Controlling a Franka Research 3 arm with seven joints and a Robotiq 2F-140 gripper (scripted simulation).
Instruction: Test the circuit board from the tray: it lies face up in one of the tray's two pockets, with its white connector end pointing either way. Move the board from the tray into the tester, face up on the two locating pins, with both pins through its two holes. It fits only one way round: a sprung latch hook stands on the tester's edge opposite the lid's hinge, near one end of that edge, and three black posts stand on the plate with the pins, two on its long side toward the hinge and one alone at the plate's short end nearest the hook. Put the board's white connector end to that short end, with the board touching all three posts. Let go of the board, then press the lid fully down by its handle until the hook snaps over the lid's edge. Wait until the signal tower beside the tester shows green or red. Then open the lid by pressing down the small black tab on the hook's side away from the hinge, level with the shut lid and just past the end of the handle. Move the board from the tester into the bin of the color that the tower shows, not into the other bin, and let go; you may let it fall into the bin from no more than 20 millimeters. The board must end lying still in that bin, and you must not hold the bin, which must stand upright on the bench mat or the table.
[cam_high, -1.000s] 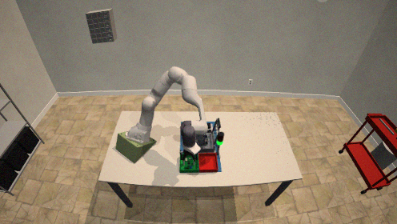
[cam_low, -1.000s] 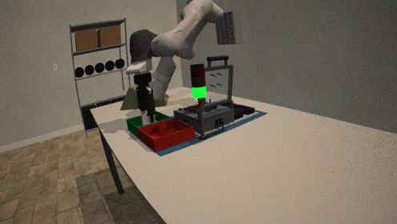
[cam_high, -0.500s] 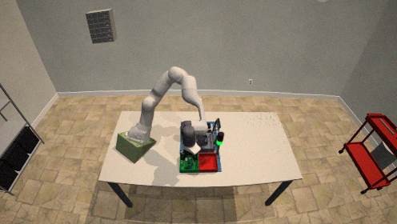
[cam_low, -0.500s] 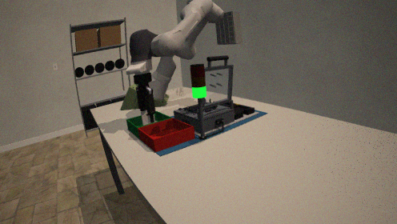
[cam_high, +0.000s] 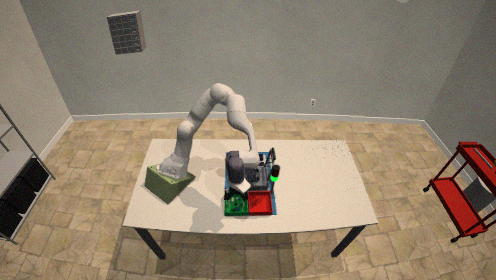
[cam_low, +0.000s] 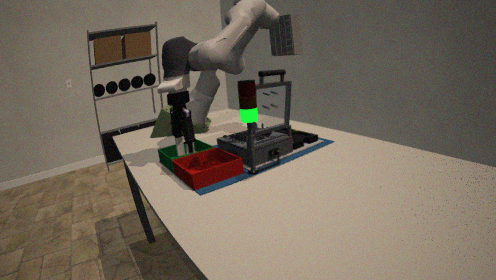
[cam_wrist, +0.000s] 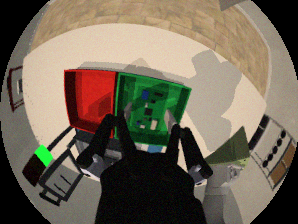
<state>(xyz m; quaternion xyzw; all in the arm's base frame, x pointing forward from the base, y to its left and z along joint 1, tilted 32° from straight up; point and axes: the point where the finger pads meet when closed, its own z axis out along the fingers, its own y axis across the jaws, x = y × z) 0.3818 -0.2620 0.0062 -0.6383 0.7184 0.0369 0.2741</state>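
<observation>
My hand is 2 cm above the green bin. Also, from my hand: plate 12 cm ahead, 20 cm to the left, 4 cm above; red bin 15 cm ahead, 1 cm to the right, 2 cm below; green circuit board 3 cm below.
</observation>
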